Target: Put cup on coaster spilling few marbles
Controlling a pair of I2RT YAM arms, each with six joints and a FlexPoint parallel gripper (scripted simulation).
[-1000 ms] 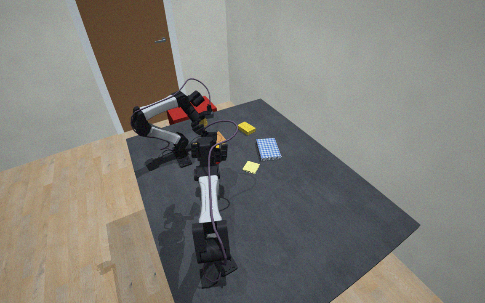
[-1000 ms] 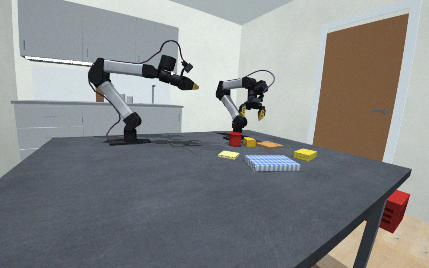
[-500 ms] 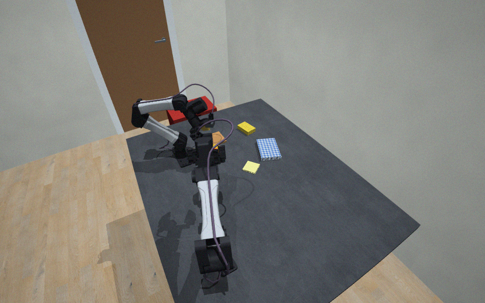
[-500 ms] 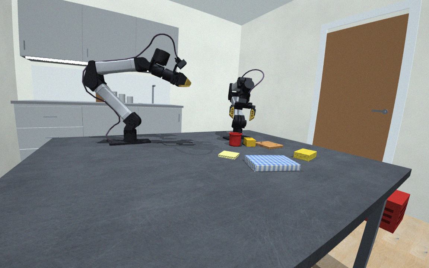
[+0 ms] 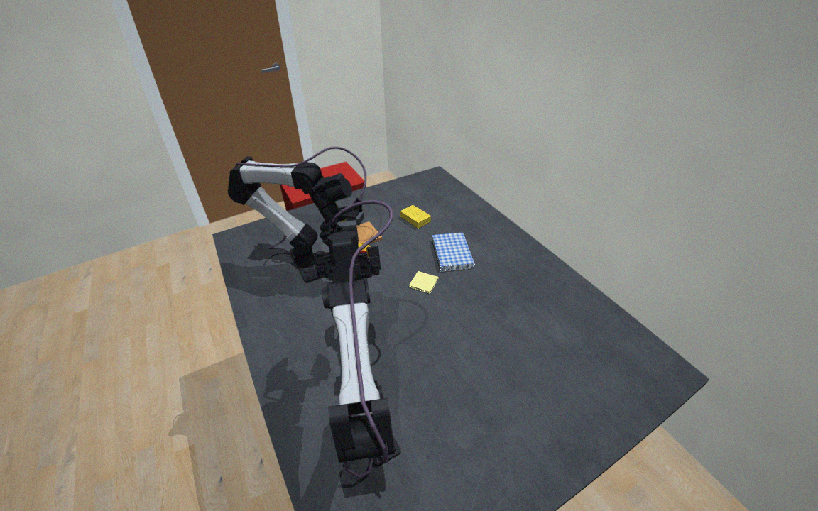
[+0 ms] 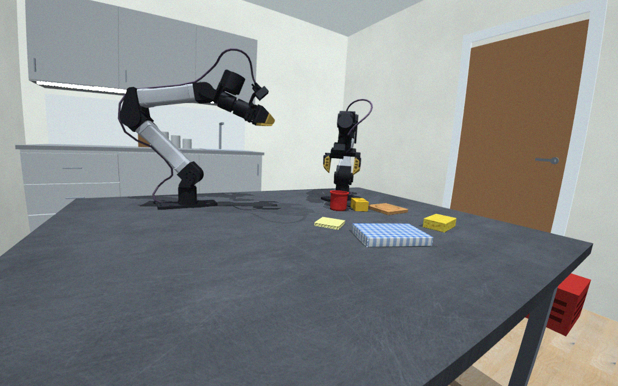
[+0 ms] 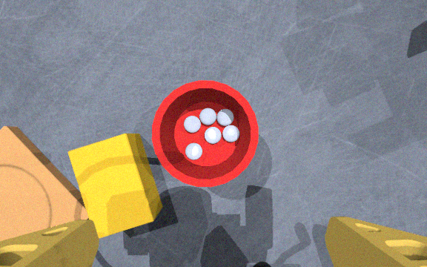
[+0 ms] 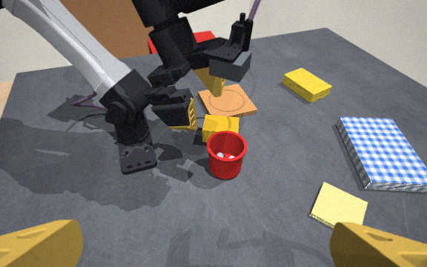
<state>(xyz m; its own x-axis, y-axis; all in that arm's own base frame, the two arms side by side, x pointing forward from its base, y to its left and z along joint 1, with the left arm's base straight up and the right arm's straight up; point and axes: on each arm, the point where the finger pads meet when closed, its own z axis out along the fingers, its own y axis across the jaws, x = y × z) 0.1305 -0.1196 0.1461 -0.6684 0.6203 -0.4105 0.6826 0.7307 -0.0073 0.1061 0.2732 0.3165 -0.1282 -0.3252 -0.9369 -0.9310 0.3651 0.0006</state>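
Right now my left hand is 11 cm above the red cup, 4 cm short of it and 2 cm to the left of it. Round my left hand: yellow sponge: 33 cm ahead, 19 cm to the left, 13 cm below; then yellow block: 13 cm below, 7 cm to the left, 5 cm ahead.
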